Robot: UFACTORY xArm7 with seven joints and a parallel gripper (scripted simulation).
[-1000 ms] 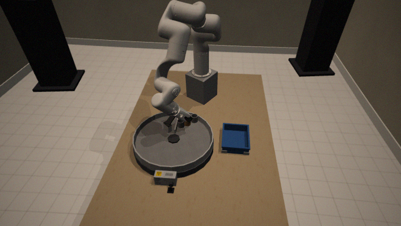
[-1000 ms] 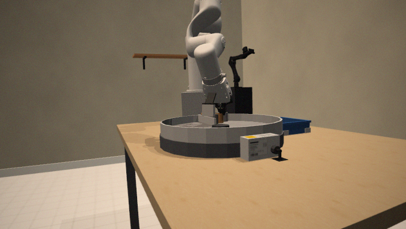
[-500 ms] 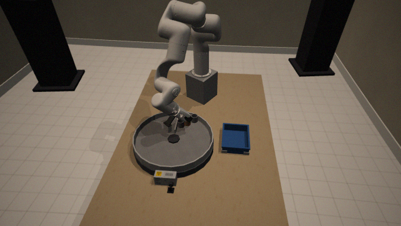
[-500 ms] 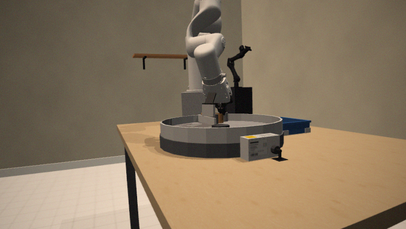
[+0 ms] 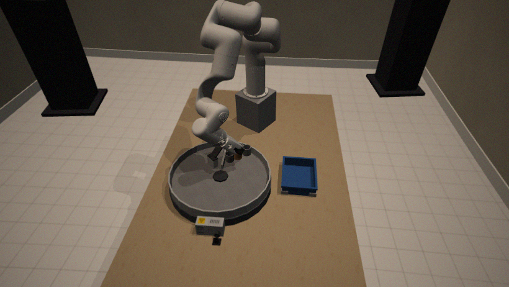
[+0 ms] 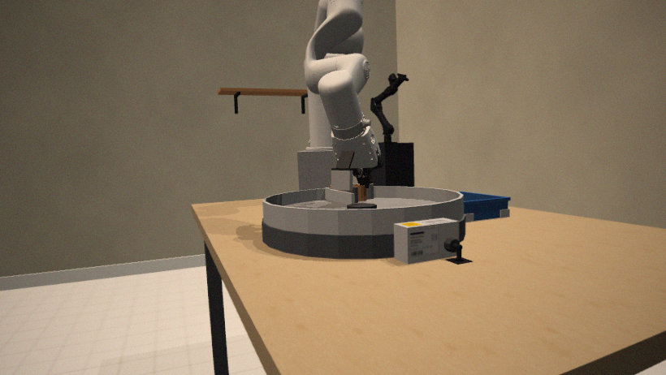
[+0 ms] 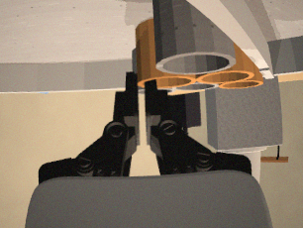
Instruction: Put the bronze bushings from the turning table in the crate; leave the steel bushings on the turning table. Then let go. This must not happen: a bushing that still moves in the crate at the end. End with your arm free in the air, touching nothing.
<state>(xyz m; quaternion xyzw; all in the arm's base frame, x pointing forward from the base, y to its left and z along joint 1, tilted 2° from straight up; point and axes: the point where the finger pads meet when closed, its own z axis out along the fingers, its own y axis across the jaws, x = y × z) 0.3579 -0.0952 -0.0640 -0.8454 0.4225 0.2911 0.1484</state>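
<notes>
The blue crate is 26 cm to the left of my hand, 9 cm ahead of it and 8 cm below it. Round my hand: grey turning table: 10 cm ahead, 8 cm to the right, 6 cm below.
</notes>
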